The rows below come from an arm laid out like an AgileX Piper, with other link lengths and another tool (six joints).
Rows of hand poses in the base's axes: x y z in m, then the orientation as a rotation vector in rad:
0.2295 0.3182 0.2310 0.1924 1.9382 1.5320
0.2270 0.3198 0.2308 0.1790 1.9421 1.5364
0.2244 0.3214 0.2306 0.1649 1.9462 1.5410
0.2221 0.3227 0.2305 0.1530 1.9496 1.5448
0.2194 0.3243 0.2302 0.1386 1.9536 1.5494
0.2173 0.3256 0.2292 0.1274 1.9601 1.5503
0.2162 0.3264 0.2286 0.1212 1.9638 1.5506
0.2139 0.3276 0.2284 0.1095 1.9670 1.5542
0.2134 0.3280 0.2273 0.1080 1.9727 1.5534
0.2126 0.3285 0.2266 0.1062 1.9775 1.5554
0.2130 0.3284 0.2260 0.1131 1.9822 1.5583
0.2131 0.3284 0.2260 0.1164 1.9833 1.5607
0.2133 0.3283 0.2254 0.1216 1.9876 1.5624
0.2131 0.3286 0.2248 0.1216 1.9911 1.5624
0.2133 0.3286 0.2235 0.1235 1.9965 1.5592
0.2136 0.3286 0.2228 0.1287 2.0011 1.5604
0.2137 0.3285 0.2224 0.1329 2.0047 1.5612
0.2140 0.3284 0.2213 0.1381 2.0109 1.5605
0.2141 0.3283 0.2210 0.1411 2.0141 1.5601
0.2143 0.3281 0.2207 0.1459 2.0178 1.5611
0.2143 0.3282 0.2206 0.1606 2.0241 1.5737
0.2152 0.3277 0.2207 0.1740 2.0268 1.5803
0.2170 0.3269 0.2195 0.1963 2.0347 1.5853
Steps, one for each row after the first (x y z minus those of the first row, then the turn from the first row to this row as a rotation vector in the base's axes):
-0.0025 0.0016 -0.0002 -0.0023 -0.0024 0.0111
-0.0051 0.0032 -0.0004 -0.0047 -0.0050 0.0227
-0.0074 0.0045 -0.0005 -0.0068 -0.0071 0.0325
-0.0101 0.0061 -0.0008 -0.0093 -0.0097 0.0443
-0.0122 0.0074 -0.0018 -0.0141 -0.0101 0.0535
-0.0133 0.0082 -0.0024 -0.0169 -0.0103 0.0586
-0.0156 0.0094 -0.0026 -0.0189 -0.0124 0.0681
-0.0161 0.0098 -0.0037 -0.0220 -0.0093 0.0708
-0.0169 0.0103 -0.0044 -0.0232 -0.0061 0.0748
-0.0165 0.0102 -0.0050 -0.0216 0.0014 0.0746
-0.0164 0.0102 -0.0050 -0.0197 0.0045 0.0745
-0.0162 0.0101 -0.0056 -0.0191 0.0106 0.0744
-0.0164 0.0104 -0.0062 -0.0205 0.0131 0.0759
-0.0162 0.0104 -0.0075 -0.0240 0.0168 0.0754
-0.0159 0.0104 -0.0082 -0.0238 0.0229 0.0752
-0.0158 0.0103 -0.0086 -0.0237 0.0277 0.0749
-0.0155 0.0102 -0.0097 -0.0252 0.0344 0.0743
-0.0154 0.0101 -0.0100 -0.0259 0.0380 0.0739
-0.0152 0.0099 -0.0103 -0.0256 0.0432 0.0734
-0.0152 0.0100 -0.0104 -0.0169 0.0585 0.0749
-0.0143 0.0095 -0.0103 -0.0107 0.0688 0.0726
-0.0125 0.0087 -0.0115 -0.0053 0.0866 0.0670

